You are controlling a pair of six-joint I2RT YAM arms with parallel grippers.
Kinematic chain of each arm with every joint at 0, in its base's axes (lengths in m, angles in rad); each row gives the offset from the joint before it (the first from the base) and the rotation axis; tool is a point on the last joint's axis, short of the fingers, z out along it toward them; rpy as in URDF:
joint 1: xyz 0 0 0.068 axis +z
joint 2: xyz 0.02 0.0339 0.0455 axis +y
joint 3: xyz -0.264 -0.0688 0 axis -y
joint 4: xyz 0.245 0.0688 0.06 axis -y
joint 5: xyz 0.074 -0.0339 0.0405 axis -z
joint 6: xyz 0.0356 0 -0.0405 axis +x
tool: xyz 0 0 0 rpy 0 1.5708 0
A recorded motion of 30 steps. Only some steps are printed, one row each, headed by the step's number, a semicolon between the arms.
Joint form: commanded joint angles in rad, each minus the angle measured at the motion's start. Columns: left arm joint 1, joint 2, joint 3, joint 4, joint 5, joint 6; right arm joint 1, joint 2, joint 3, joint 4, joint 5, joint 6.
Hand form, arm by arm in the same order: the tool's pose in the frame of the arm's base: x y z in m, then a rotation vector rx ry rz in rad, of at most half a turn. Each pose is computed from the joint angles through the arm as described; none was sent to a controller.
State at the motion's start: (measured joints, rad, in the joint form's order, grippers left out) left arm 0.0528 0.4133 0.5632 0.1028 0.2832 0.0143; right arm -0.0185 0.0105 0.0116 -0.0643 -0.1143 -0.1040
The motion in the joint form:
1: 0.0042 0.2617 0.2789 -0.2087 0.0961 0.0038; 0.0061 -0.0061 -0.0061 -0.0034 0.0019 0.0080
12: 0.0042 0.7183 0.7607 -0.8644 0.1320 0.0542; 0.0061 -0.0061 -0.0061 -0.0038 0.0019 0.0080
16: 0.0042 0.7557 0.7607 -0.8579 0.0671 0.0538; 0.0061 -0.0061 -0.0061 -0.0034 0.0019 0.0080
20: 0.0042 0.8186 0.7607 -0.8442 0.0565 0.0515; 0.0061 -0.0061 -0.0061 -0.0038 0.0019 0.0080
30: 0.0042 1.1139 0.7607 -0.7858 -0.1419 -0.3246; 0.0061 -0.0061 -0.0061 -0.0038 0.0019 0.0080
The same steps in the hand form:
1: 0.1529 -0.0045 0.3849 0.2746 1.4931 -0.2260; 0.1101 0.0026 0.1677 -0.1543 1.6297 0.0090
12: 0.2270 -0.0014 0.4007 0.2534 2.0926 -0.3683; 0.1101 0.0026 0.1676 -0.1543 1.6301 0.0090
16: 0.2385 0.0014 0.3929 0.2112 2.1351 -0.3069; 0.1101 0.0026 0.1677 -0.1543 1.6297 0.0090
20: 0.2566 0.0028 0.3797 0.1957 2.1854 -0.3077; 0.1101 0.0026 0.1676 -0.1543 1.6301 0.0090
30: 0.3294 0.0138 0.3019 -0.3891 2.4352 -0.2840; 0.1101 0.0026 0.1676 -0.1543 1.6301 0.0090

